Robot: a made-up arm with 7 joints. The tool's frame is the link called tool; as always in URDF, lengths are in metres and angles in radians.
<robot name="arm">
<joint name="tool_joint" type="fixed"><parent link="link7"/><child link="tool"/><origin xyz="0 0 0" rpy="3.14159 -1.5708 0"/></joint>
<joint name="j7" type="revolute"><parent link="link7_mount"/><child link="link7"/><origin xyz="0.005 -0.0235 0.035" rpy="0 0 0"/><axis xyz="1 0 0"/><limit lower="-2.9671" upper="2.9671" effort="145" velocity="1.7"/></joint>
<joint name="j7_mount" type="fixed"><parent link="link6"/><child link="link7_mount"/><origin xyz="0.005 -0.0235 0.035" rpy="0 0 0"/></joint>
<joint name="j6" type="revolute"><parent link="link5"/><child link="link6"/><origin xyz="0 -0.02 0.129" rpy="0 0 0"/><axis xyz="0 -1 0"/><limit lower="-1.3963" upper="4.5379" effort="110" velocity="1.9"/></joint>
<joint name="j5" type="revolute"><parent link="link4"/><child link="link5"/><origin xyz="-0.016 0.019 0.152" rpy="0 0 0"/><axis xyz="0 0 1"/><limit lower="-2.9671" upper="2.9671" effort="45" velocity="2.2"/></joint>
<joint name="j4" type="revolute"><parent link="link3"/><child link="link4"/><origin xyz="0.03 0.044 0.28" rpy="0 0 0"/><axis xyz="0 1 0"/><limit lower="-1.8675" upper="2.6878" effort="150" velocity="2.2"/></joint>
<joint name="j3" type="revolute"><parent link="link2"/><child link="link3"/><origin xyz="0 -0.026 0.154" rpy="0 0 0"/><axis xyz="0 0 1"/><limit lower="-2.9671" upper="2.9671" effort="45" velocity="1.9"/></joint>
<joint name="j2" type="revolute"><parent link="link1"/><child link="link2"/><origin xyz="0 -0.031 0.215" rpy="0 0 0"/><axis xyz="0 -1 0"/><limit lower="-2.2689" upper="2.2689" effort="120" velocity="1.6"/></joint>
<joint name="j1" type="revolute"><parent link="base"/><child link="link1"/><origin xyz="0 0 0.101" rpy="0 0 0"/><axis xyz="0 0 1"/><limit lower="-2.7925" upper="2.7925" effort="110" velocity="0.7"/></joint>
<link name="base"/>
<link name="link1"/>
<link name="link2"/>
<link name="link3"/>
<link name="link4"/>
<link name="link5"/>
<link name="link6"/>
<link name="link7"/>
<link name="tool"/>
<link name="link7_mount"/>
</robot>
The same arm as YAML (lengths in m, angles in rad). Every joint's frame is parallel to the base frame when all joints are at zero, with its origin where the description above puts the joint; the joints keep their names.
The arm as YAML. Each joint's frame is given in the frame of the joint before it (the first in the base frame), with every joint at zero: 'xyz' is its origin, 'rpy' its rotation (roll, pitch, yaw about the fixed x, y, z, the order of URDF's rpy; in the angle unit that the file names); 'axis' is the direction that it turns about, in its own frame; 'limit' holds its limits. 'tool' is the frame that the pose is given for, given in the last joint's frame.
units:
  length: m
  angle: rad
joints:
  - name: j1
    type: revolute
    origin:
      xyz: [0.0, 0.0, 0.101]
      rpy: [0.0, 0.0, 0.0]
    axis: [0.0, 0.0, 1.0]
    limit:
      lower: -2.7925
      upper: 2.7925
  - name: j2
    type: revolute
    origin:
      xyz: [0.0, -0.031, 0.215]
      rpy: [0.0, 0.0, 0.0]
    axis: [0.0, -1.0, 0.0]
    limit:
      lower: -2.2689
      upper: 2.2689
  - name: j3
    type: revolute
    origin:
      xyz: [0.0, -0.026, 0.154]
      rpy: [0.0, 0.0, 0.0]
    axis: [0.0, 0.0, 1.0]
    limit:
      lower: -2.9671
      upper: 2.9671
  - name: j4
    type: revolute
    origin:
      xyz: [0.03, 0.044, 0.28]
      rpy: [0.0, 0.0, 0.0]
    axis: [0.0, 1.0, 0.0]
    limit:
      lower: -1.8675
      upper: 2.6878
  - name: j5
    type: revolute
    origin:
      xyz: [-0.016, 0.019, 0.152]
      rpy: [0.0, 0.0, 0.0]
    axis: [0.0, 0.0, 1.0]
    limit:
      lower: -2.9671
      upper: 2.9671
  - name: j6
    type: revolute
    origin:
      xyz: [0.0, -0.02, 0.129]
      rpy: [0.0, 0.0, 0.0]
    axis: [0.0, -1.0, 0.0]
    limit:
      lower: -1.3963
      upper: 4.5379
  - name: j7
    type: revolute
    origin:
      xyz: [0.01, -0.047, 0.07]
      rpy: [0.0, 0.0, 0.0]
    axis: [1.0, 0.0, 0.0]
    limit:
      lower: -2.9671
      upper: 2.9671
tool:
  origin:
    xyz: [0.0, 0.0, 0.0]
    rpy: [3.1416, -1.5708, 0.0]

